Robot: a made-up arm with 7 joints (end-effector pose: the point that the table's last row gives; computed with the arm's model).
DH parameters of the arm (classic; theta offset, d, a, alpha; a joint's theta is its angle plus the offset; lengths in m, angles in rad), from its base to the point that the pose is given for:
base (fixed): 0 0 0 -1.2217
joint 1: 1.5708 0 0 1.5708
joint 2: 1.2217 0 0 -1.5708
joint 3: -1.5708 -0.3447 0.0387 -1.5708
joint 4: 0 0 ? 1.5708
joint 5: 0 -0.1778 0 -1.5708
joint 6: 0 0 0 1.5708
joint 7: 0 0 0 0
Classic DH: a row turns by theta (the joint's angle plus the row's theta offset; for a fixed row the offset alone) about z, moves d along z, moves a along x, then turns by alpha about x.
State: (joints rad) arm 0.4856 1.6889 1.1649 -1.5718 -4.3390 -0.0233 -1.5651
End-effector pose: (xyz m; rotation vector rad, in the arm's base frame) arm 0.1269 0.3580 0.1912 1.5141 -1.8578 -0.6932
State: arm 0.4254 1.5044 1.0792 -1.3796 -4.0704 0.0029 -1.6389
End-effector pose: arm 0.0930 0.4251 0.1186 1.2976 -1.8190 -0.2037
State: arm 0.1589 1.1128 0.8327 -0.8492 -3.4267 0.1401 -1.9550
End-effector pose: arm 0.0631 0.4853 -0.1193 0.7531 -1.6654 0.7315
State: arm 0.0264 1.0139 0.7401 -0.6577 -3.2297 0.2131 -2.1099
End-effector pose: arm 0.0873 0.4705 -0.1912 0.6056 -1.6134 0.9087
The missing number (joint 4, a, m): -0.0215
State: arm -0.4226 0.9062 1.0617 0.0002 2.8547 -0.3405 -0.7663
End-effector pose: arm 0.1863 0.4063 -0.2712 0.3133 0.9562 -2.8649
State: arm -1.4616 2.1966 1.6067 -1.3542 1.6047 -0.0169 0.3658
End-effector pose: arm -0.3090 0.3028 0.1383 0.5535 1.5467 0.6463
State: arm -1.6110 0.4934 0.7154 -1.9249 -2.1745 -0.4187 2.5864
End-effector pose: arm 0.2733 0.1121 0.2237 0.3105 2.9358 0.0172
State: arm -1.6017 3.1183 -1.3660 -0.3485 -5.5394 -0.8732 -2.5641
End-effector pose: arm -0.4556 0.2447 0.0912 1.3908 2.3122 -0.4473
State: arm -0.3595 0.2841 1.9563 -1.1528 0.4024 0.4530 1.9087
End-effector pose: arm 0.0896 0.2925 -0.3661 0.8641 0.8854 -1.8173
